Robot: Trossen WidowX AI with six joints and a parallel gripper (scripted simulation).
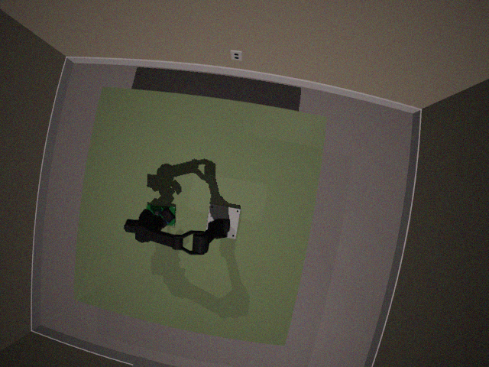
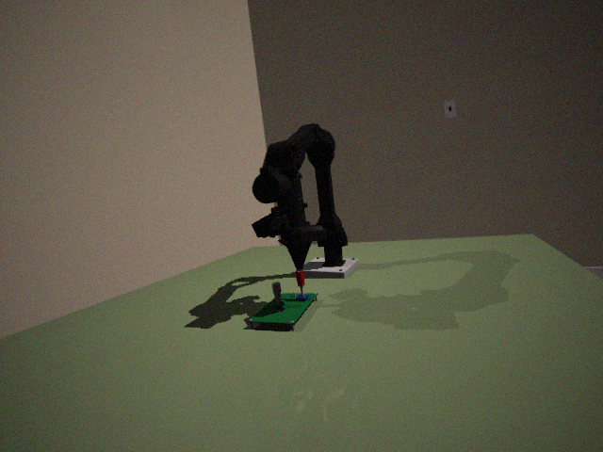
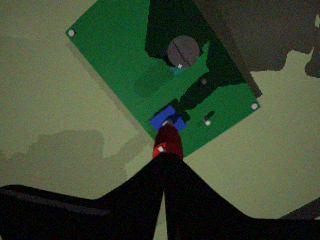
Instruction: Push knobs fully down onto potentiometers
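The red knob is 20 mm below my gripper tip. The rest, counted from my gripper tip: grey knob: 40 mm to the right, 40 mm ahead, 30 mm below.
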